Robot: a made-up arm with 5 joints.
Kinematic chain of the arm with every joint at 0, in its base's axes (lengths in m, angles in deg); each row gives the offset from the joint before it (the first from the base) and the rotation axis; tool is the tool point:
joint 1: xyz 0 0 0.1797 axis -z
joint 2: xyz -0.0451 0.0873 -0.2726 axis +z
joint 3: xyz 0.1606 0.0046 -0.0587 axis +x
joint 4: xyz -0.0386 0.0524 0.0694 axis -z
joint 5: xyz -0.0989 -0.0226 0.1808 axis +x
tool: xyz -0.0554 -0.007 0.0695
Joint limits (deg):
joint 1: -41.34..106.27
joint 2: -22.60..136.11
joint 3: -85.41..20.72
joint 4: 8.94..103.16
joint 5: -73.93..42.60
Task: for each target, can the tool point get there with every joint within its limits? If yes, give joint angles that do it. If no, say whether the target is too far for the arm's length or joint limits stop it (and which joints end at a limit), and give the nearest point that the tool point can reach.
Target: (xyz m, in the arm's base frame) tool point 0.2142 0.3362 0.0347
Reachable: yes | joints 29.05 -8.17 -29.57 68.82 12.96
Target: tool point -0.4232 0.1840 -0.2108
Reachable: yes | joints -4.44 85.18 -65.68 76.43 -35.95
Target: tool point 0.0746 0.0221 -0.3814
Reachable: no: joint limits stop it (at a limit: joint 2, joint 3, joint 5) | nearest point 0.3450 0.1022 -0.3363 | short by 0.286 m
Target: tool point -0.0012 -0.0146 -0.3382
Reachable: no: joint limits stop it (at a limit: joint 1, joint 2, joint 3, joint 5) | nearest point -0.0916 -0.2555 -0.2675 | short by 0.267 m
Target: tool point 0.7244 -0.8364 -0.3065
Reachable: no: too far | nearest point 0.3374 -0.3093 -0.2106 | short by 0.661 m
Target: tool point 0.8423 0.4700 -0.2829
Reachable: no: too far | nearest point 0.4410 0.2461 -0.2129 | short by 0.465 m
